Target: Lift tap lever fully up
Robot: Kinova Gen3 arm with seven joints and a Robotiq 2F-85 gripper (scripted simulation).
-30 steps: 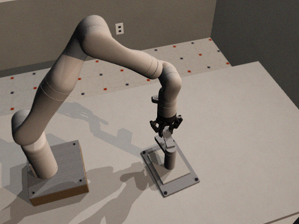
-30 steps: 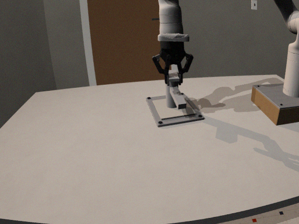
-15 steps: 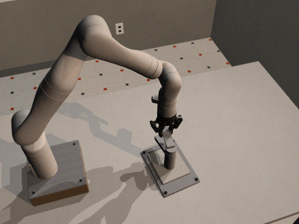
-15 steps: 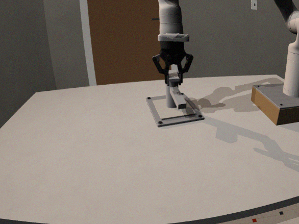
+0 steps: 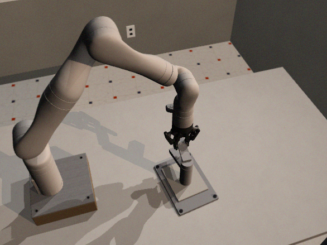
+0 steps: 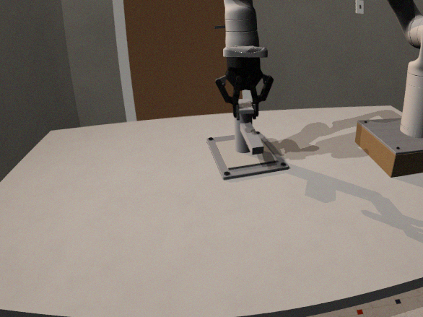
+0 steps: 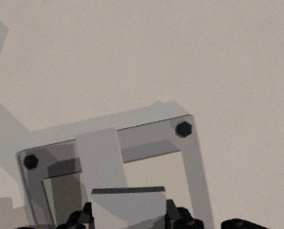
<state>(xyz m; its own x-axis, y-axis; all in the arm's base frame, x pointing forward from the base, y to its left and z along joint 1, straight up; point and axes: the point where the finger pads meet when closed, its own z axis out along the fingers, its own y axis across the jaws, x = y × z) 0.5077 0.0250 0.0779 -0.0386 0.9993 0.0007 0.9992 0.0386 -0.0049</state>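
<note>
The grey tap is 50 mm to the right of my hand and 50 mm below it. Round my hand: flat lever: 30 mm to the right; plate frame: 80 mm to the right, 140 mm below.
</note>
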